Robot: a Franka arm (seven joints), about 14 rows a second.
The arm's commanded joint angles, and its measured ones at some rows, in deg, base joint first. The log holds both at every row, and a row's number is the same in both.
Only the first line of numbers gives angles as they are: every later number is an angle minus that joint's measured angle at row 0.
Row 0, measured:
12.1 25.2 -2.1 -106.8 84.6 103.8 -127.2
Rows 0 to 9, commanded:
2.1 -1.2 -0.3 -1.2 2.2 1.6 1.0
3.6 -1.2 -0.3 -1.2 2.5 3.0 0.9
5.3 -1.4 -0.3 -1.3 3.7 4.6 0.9
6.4 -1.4 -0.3 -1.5 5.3 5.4 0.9
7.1 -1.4 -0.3 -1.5 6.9 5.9 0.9
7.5 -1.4 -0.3 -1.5 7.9 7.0 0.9
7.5 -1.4 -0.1 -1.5 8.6 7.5 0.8
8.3 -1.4 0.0 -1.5 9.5 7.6 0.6
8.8 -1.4 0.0 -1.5 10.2 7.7 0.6
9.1 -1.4 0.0 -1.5 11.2 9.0 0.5
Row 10, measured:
8.5 0.0 0.0 -0.1 9.0 7.3 0.0
